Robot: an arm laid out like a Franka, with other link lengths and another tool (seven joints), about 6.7 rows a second.
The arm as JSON. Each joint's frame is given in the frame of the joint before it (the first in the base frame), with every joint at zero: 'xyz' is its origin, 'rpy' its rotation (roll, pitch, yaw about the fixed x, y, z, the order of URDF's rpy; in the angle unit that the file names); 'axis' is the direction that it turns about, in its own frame. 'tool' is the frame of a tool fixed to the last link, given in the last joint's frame.
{
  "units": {
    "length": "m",
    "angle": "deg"
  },
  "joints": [
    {
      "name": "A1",
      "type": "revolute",
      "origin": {
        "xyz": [
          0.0,
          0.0,
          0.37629
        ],
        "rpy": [
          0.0,
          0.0,
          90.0
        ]
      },
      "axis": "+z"
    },
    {
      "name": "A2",
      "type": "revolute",
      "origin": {
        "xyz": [
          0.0,
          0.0,
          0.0
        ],
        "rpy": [
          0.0,
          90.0,
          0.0
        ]
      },
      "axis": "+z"
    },
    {
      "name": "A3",
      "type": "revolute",
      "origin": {
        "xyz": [
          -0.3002,
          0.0,
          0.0
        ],
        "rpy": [
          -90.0,
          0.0,
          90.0
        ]
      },
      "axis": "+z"
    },
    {
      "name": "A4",
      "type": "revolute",
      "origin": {
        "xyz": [
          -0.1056,
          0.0,
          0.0
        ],
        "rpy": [
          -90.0,
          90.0,
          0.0
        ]
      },
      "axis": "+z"
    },
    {
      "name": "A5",
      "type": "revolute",
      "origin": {
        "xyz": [
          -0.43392,
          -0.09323,
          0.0
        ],
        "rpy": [
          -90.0,
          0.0,
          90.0
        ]
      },
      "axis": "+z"
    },
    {
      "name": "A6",
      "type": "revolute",
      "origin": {
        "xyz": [
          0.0,
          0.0,
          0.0
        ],
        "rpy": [
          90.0,
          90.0,
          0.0
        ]
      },
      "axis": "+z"
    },
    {
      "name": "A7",
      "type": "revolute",
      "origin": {
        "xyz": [
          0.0,
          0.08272,
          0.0
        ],
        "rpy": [
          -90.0,
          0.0,
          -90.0
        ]
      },
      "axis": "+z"
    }
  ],
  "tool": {
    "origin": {
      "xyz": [
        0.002,
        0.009,
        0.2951
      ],
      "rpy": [
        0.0,
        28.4,
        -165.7
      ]
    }
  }
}
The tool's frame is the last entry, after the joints.
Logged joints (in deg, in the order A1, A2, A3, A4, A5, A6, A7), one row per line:
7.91, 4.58, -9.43, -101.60, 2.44, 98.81, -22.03
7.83, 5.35, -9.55, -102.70, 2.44, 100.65, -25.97
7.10, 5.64, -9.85, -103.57, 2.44, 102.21, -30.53
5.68, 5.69, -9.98, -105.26, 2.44, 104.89, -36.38
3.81, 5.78, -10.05, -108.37, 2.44, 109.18, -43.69
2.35, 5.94, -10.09, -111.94, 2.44, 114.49, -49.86
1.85, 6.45, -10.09, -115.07, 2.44, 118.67, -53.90
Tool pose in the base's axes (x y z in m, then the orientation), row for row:
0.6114, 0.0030, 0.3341, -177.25, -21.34, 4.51
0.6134, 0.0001, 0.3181, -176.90, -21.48, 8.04
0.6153, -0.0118, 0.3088, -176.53, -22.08, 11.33
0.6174, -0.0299, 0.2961, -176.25, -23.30, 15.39
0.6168, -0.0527, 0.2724, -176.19, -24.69, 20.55
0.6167, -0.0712, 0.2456, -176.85, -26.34, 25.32
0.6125, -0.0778, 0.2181, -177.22, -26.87, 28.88
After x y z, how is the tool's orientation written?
As angles about the fixed x, y, z axes (roll, pitch, yaw), in degrees.
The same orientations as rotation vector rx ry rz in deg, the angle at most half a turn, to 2 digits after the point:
-173.28, -7.61, -32.49
-171.98, -12.97, -32.30
-170.40, -17.92, -32.75
-168.21, -23.89, -33.97
-165.39, -31.23, -35.25
-162.89, -37.69, -37.16
-161.05, -42.47, -37.52

